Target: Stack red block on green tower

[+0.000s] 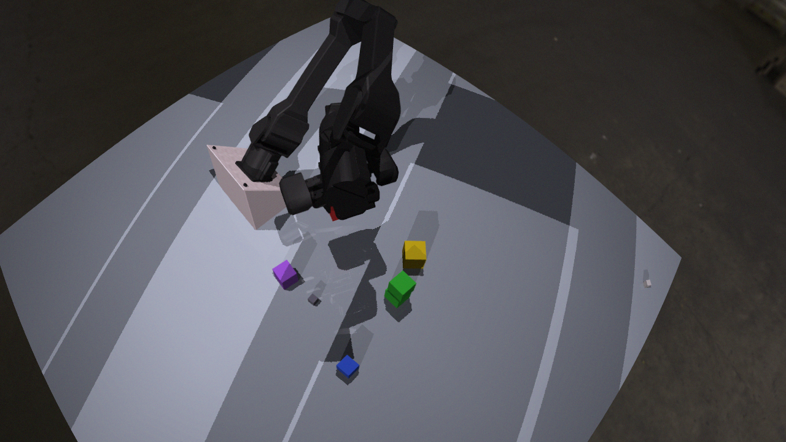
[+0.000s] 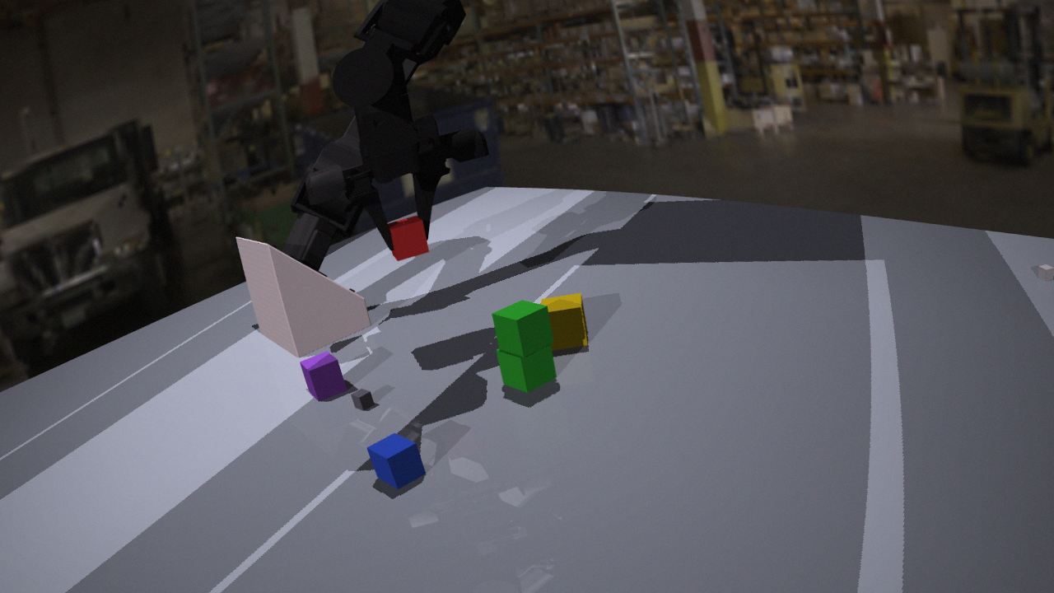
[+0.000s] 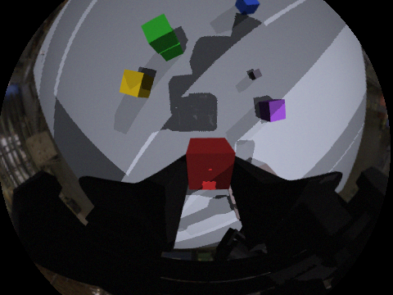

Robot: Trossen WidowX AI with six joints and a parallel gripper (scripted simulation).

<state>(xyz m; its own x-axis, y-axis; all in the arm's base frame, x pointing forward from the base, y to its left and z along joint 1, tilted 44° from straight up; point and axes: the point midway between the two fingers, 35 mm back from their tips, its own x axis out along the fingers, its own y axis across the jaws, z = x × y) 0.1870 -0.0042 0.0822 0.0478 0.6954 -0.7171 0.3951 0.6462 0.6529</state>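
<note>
Now: the yellow cube 130 mm ahead of my gripper tip, 70 mm to the left of it and 90 mm below it. Also, from my gripper tip: purple cube (10 mm behind, 130 mm to the right, 90 mm below); red block (10 mm above); small grey cube (60 mm ahead, 130 mm to the right, 100 mm below).
</note>
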